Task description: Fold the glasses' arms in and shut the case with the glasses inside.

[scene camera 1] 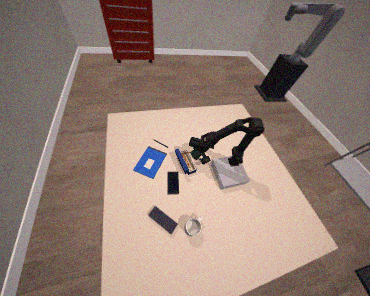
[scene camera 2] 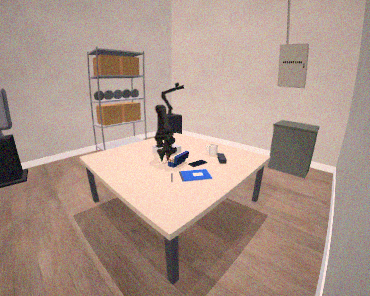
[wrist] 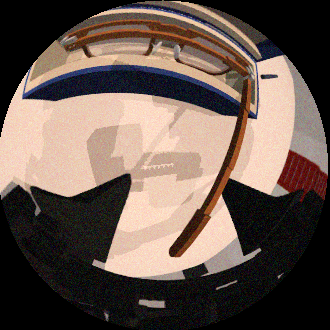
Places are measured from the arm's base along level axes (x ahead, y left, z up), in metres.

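Where they show: gripper, fingertip midpoint: [scene camera 2: 164, 161] [wrist: 177, 179]; arm's base, origin of the base link: [scene camera 1: 233, 161] [scene camera 2: 159, 146].
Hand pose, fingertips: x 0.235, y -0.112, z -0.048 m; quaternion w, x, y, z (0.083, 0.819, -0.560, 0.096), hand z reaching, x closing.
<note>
Each offset is from my fingertips to the centre of the thing. Level surfaces: height alone.
The blue case [scene camera 1: 181, 160] [scene camera 2: 180, 158] [wrist: 135, 81] stands open on the table, its lid raised. The brown glasses [scene camera 1: 188, 160] [wrist: 120, 36] lie in its cream inside, lenses toward the near wall. One arm lies folded along the frame. The other arm [wrist: 233, 150] sticks out over the case's near wall in the wrist view, its tip reaching back between the spread fingers. My gripper [scene camera 1: 201, 158] [scene camera 2: 166, 158] [wrist: 177, 179] is open beside the case and grips nothing; that arm passes nearer its right finger. Contact with the finger cannot be told.
On the table @[dz -0.011 m] [scene camera 1: 130, 260] [scene camera 2: 125, 185] are a blue folder-like sheet @[dx +0.334, dy +0.025, dz -0.007 m] [scene camera 1: 142, 164] [scene camera 2: 188, 175], a thin pen @[dx +0.260, dy -0.126, dz -0.007 m] [scene camera 1: 160, 143] [scene camera 2: 172, 177], a black phone @[dx +0.198, dy +0.192, dz -0.008 m] [scene camera 1: 173, 183] [scene camera 2: 198, 163], a dark block @[dx +0.280, dy +0.402, dz +0.006 m] [scene camera 1: 162, 220] [scene camera 2: 221, 158] and a mug @[dx +0.119, dy +0.457, dz +0.036 m] [scene camera 1: 193, 226] [scene camera 2: 213, 150]. A grey slab [scene camera 1: 231, 178] lies by the robot's base.
</note>
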